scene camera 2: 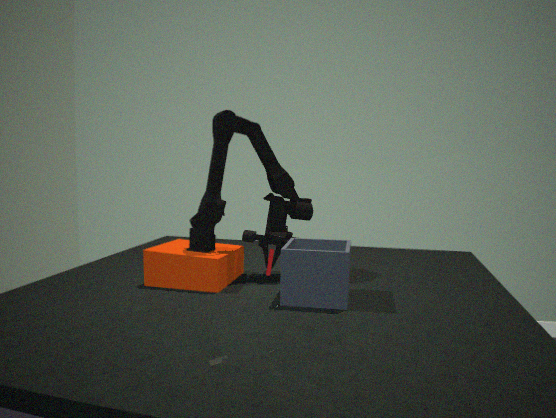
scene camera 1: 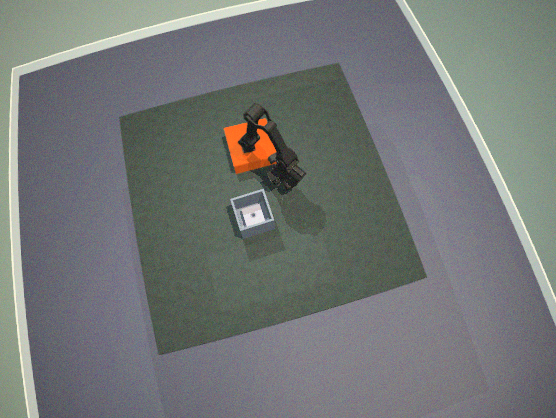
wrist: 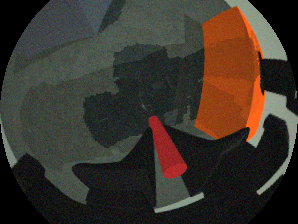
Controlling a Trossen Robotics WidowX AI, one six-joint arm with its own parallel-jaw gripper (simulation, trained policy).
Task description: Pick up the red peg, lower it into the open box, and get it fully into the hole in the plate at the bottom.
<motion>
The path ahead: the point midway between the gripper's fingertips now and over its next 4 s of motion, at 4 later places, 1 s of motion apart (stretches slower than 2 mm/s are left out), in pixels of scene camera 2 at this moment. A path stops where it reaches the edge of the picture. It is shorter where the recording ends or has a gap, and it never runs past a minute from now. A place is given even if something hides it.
My gripper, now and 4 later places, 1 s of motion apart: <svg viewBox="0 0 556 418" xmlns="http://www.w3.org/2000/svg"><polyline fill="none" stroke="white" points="269,267 291,244 308,219 309,227 314,252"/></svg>
</motion>
